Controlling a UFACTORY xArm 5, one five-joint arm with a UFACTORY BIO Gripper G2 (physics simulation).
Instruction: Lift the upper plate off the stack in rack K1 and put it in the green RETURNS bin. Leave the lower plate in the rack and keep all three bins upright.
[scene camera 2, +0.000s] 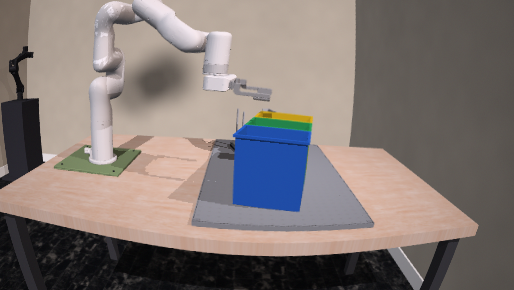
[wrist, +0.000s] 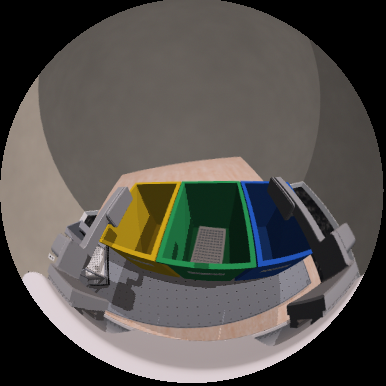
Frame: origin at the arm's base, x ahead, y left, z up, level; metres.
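Seen in the pictures: hand, its tool point: (scene camera 2: 263, 93) (wrist: 197, 203); arm's base, origin of its link: (scene camera 2: 102, 159).
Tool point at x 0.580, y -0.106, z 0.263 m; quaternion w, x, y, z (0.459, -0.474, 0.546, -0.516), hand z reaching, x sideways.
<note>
Offsets run from my tool point to a thing's top centre. "spot": to the spot under its first point. Level surfaces: height alone.
The upper plate {dz -0.244, dx +0.068, dy -0.022 m} (wrist: 209, 244) lies inside the green RETURNS bin {dz -0.081, dx +0.054, dy -0.019 m} (scene camera 2: 280, 124) (wrist: 210, 266), at its bottom; it looks flat. The yellow bin (scene camera 2: 290, 116) (wrist: 169, 217) and the blue bin {dz -0.081, dx +0.023, dy -0.148 m} (scene camera 2: 270, 175) (wrist: 285, 258) stand on either side of the green one, all upright. My gripper (scene camera 2: 265, 95) (wrist: 201, 202) is open and empty, above the bins' rims. In the wrist view, part of a pale gridded plate {dz -0.226, dx +0.011, dy +0.372 m} (wrist: 96, 265) shows low at the left, partly hidden by a finger and beside a thin dark frame. I cannot read any rack label there.
The bins stand in a row on a grey perforated board {dz -0.260 m} (scene camera 2: 330, 200) (wrist: 190, 305) on the wooden table {dz -0.273 m} (scene camera 2: 415, 190). Thin upright posts {spot: dz -0.153, dx -0.063, dy +0.384 m} (scene camera 2: 237, 120) rise behind the blue bin's left edge in the scene view. A dark pedestal (scene camera 2: 21, 135) with a small black arm stands beyond the table.
</note>
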